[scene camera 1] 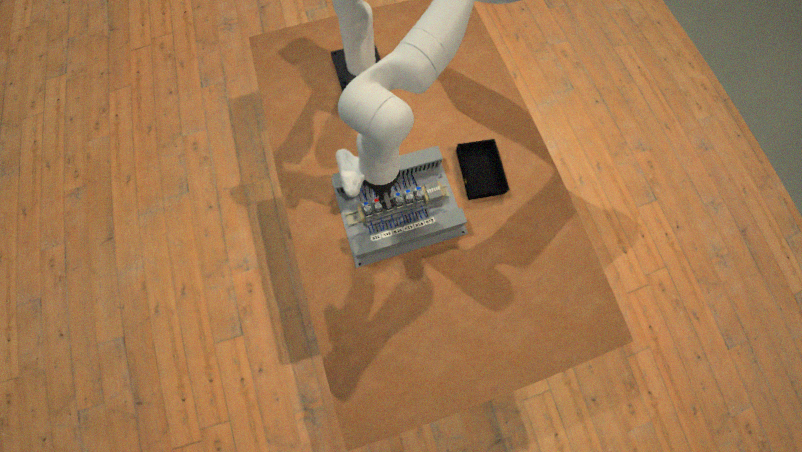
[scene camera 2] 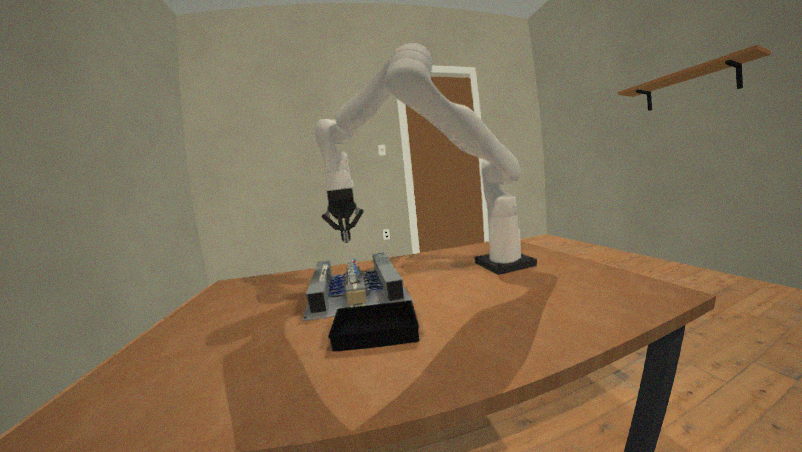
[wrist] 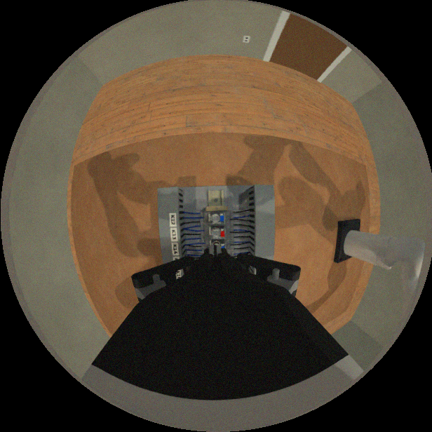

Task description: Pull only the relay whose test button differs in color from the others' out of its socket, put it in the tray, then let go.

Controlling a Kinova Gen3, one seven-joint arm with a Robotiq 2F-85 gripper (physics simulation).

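Places are measured from the arm's base along level axes (x back, y right, z up), in metres.
Pixels of known places: gripper, fingertip midpoint: (scene camera 1: 381, 195) (scene camera 2: 346, 242); arm's base at its link origin: (scene camera 1: 361, 64) (scene camera 2: 504, 258).
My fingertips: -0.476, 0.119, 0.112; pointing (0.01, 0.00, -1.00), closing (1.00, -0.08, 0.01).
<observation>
Ahead of a thing's pixels: the offset from my fingertips to its top centre, as dx, dy, dz.
The relay with the red test button @(+0.008, +0.011, -0.065) (scene camera 1: 377, 206) (wrist: 218, 233) stands in the socket row, second from the row's left end in scene camera 1. Relays with blue buttons stand on both sides of it, such as the end relay @(+0.011, +0.039, -0.065) (scene camera 1: 367, 208) (wrist: 217, 218). My gripper (scene camera 1: 387, 202) (scene camera 2: 345, 240) (wrist: 215, 251) is shut and empty, fingertips together. It hangs above the row, beside the red-button relay toward the tray side, and partly hides the blue-button relay there. The black tray @(+0.006, -0.310, -0.099) (scene camera 1: 488, 197) (scene camera 2: 375, 338) stands beside the panel; no relay shows in it.
The grey panel (scene camera 1: 408, 240) (scene camera 2: 387, 275) (wrist: 265, 215) has a raised wire duct along each side of the relay row. Blue wires run between ducts and sockets. The robot's black base (scene camera 2: 505, 263) (wrist: 341, 250) stands on the table beyond the panel.
</observation>
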